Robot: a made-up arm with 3 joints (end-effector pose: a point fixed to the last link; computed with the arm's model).
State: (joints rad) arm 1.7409 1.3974 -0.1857
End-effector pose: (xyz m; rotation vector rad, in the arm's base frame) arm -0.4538 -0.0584 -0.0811 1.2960 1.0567 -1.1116
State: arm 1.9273 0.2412 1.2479
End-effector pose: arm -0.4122 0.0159 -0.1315 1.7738 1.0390 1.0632
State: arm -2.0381 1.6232 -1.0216
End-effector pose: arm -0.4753 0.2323 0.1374 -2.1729 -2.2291 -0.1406
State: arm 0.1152 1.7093 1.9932
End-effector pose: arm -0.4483 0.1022 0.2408 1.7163 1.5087 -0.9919
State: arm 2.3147 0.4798 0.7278
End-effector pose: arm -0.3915 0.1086 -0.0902 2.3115 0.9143 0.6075
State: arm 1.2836 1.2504 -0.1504
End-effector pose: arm -0.4370 -0.1307 -0.0592 1.0100 0.6764 -1.1340
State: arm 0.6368 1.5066 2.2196
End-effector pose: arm -0.4791 -0.0304 0.2749 2.0012 2.0957 -0.2474
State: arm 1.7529 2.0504 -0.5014
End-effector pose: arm -0.4939 -0.1098 0.0195 0.6102 1.3488 -1.5310
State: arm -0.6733 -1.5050 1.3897
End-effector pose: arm -0.0972 -0.0842 0.2510 -1.5243 1.5659 0.8692
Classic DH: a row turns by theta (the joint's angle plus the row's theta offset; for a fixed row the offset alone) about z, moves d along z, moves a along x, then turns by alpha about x. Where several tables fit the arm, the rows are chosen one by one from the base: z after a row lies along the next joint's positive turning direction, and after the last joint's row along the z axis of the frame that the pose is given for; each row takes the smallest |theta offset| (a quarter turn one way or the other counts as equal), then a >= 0, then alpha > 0; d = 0 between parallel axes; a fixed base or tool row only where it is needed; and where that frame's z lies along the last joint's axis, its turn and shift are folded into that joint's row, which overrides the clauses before.
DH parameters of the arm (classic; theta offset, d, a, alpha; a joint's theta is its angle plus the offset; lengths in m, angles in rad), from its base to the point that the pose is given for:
base (fixed): 1.5708 0.09 0 1.5708
joint 1: 0 -0.28 -0.05 1.5708
joint 2: -1.5708 -0.17 0.02 -1.5708
joint 3: 0 -0.19 -0.08 -1.5708
tool (fixed): 3.1416 -0.1 0 0

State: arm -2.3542 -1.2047 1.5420
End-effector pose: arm -0.1447 0.2226 0.1899 2.0168 -1.7226 1.0830
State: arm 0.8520 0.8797 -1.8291
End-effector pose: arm -0.3906 -0.3466 0.1083 -0.1802 -1.2430 -1.2143
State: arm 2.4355 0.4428 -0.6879
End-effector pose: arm -0.2663 0.1099 -0.1923 2.1282 0.2042 -0.9676
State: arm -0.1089 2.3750 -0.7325
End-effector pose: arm -0.4884 0.0292 0.2368 -0.9168 -0.4729 -2.2418
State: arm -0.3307 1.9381 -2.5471
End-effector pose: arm -0.4465 0.1406 0.3564 -2.4752 -1.7643 -0.4585
